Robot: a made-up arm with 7 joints.
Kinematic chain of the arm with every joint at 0, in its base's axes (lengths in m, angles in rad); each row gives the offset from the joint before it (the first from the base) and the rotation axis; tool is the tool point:
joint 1: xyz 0 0 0.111 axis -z
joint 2: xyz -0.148 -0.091 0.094 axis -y
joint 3: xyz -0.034 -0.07 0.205 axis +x
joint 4: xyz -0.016 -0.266 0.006 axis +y
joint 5: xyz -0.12 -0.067 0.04 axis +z
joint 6: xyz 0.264 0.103 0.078 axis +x
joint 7: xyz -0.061 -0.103 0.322 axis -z
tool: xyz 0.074 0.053 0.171
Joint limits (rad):
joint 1: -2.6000..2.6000
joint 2: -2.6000..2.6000
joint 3: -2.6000..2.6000
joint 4: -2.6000..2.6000
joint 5: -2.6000..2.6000
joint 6: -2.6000..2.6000
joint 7: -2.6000..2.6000
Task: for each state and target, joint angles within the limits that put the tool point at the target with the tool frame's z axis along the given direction. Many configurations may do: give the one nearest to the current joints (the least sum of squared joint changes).
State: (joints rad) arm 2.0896 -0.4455 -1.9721 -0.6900 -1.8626 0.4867 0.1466
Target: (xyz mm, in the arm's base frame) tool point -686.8 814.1 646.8 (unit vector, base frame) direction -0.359 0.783 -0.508
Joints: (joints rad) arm 1.5641 0.1717 -1.1468 -1.2858 -1.8351 0.8054 0.0893
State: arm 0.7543 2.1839 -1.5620 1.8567 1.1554 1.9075 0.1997
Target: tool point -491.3 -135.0 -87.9 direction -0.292 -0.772 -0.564
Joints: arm 0.6059 1.9288 -1.4413 1.9604 1.4526 1.8259 0.1222
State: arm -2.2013 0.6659 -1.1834 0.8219 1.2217 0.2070 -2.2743
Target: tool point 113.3 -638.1 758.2 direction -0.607 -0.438 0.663
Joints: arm -2.1187 0.9148 -1.0149 0.5522 1.2915 -0.0415 -2.2522
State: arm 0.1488 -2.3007 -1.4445 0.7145 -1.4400 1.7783 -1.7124
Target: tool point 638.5 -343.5 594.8 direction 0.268 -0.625 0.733
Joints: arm -0.1160 -1.5505 -1.4910 -0.0714 -1.2461 2.1890 -1.5885
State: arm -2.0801 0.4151 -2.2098 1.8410 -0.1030 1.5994 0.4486
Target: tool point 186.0 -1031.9 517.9 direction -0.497 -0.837 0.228
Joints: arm -1.8818 1.1269 -1.9144 1.7812 -0.4542 1.7365 0.5116
